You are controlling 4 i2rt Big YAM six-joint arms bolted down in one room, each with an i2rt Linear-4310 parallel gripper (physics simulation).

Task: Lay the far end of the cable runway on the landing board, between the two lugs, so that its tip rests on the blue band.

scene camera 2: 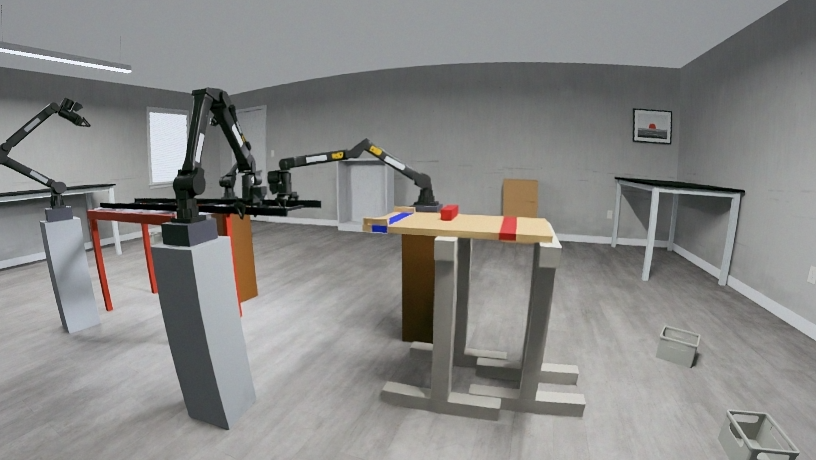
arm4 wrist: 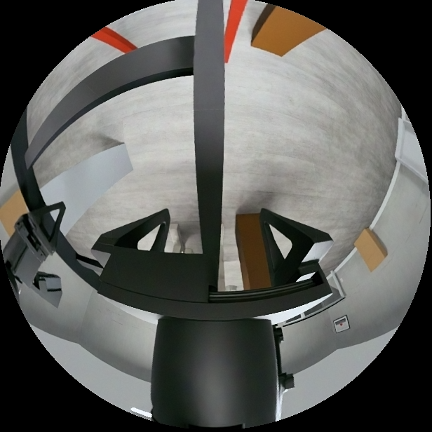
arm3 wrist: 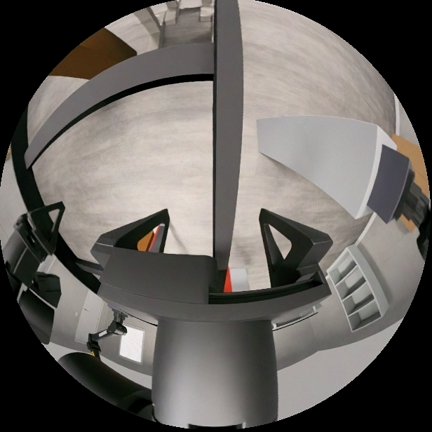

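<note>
The black cable runway [arm3 wrist: 228,125] [arm4 wrist: 209,125] [scene camera 2: 302,204] is held level; its left part is over the red table [scene camera 2: 131,214]. Its right tip is in the air, left of and apart from the landing board [scene camera 2: 477,225]. The blue band [scene camera 2: 400,217] crosses the board's left end, near two low wooden lugs. Arm3's gripper [arm3 wrist: 215,214] and arm4's gripper [arm4 wrist: 215,214] are open, a rail passing between the fingers with gaps. Another gripper [arm3 wrist: 44,227] [arm4 wrist: 44,227] is by the other rail. In scene camera 2 several grippers are at the runway; the far-left arm's gripper [scene camera 2: 85,122] is raised.
The board stands on grey trestles [scene camera 2: 444,320] and bears a red block [scene camera 2: 449,212] and a red band [scene camera 2: 508,228]. A grey pedestal [scene camera 2: 200,331] stands front left. Brown pedestals [scene camera 2: 417,285] [arm4 wrist: 252,250] stand behind. Two grey crates [scene camera 2: 678,346] are on the floor at right.
</note>
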